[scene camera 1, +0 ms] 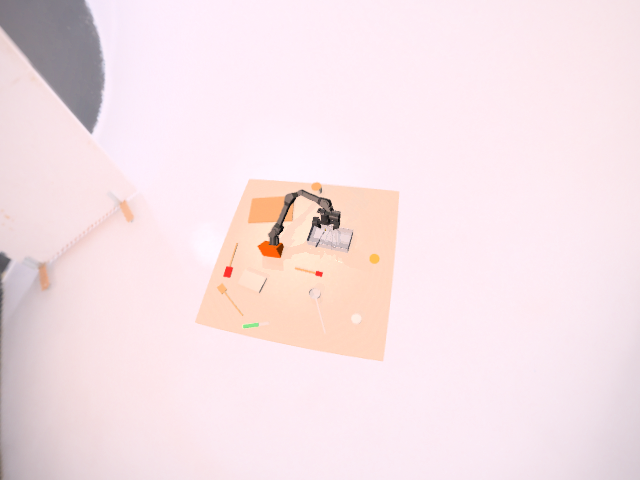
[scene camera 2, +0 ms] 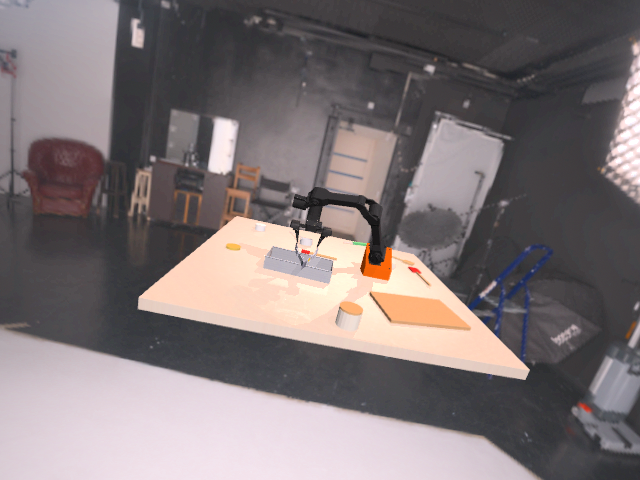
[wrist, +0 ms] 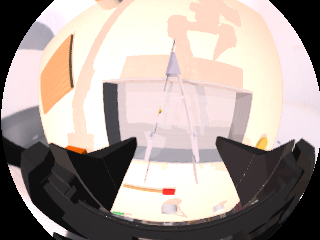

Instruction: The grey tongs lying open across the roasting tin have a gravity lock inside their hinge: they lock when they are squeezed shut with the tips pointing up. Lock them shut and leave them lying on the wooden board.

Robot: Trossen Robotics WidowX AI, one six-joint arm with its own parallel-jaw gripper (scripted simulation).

The same spot on a wooden board: (scene camera 2: 400,309) is (scene camera 1: 282,205).
